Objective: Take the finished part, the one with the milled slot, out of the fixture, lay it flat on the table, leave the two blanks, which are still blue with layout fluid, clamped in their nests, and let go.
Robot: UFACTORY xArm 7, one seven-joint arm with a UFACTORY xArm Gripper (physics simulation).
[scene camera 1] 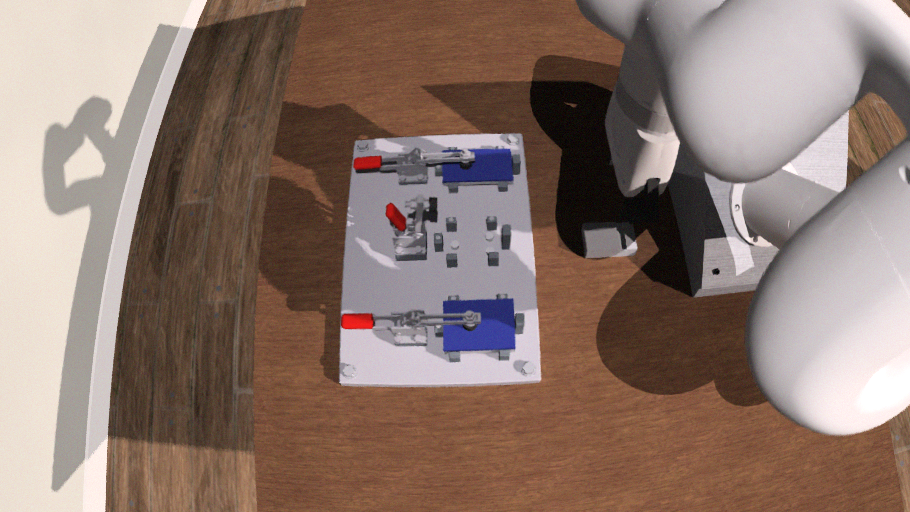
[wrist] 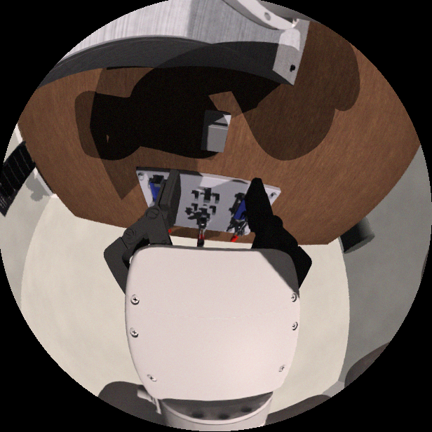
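Where they show: gripper, fingertip midpoint: (scene camera 1: 625,190); arm's base, link origin: (scene camera 1: 765,199).
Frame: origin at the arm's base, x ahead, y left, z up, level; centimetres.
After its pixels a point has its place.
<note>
The finished part (scene camera 1: 601,240) @(z -9.7, x 22.5, y -2.7 cm) (wrist: 214,139), a grey block with a milled slot, lies flat on the table between the fixture (scene camera 1: 381,280) @(z -10.2, x 50.2, y -2.3 cm) (wrist: 227,190) and the robot base, touching neither. My gripper (wrist: 214,183) is open and empty, raised above the table and clear of the part; in the scene view its fingers are mostly hidden by the arm. The upper blue blank (scene camera 1: 496,166) @(z -8.6, x 33.8, y -15.0 cm) (wrist: 155,191) and the lower blue blank (scene camera 1: 490,336) @(z -8.1, x 38.7, y 7.7 cm) (wrist: 241,210) sit in the outer nests under lowered clamp arms. The middle nest is empty, and its clamp's red handle (scene camera 1: 395,216) @(z -1.5, x 47.1, y -5.5 cm) stands raised.
The robot base (scene camera 1: 712,254) @(z -5.0, x 9.1, y 4.1 cm) (wrist: 287,55) stands just beyond the part on the side away from the fixture. Red handles of the outer clamps (scene camera 1: 367,163) @(z -6.6, x 50.2, y -17.2 cm) (scene camera 1: 357,320) @(z -6.1, x 53.1, y 4.2 cm) point away from the base. The wooden table (scene camera 1: 394,445) @(z -11.7, x 51.7, y 18.4 cm) (wrist: 310,200) extends around the fixture. Arm shadows cover the area around the part.
</note>
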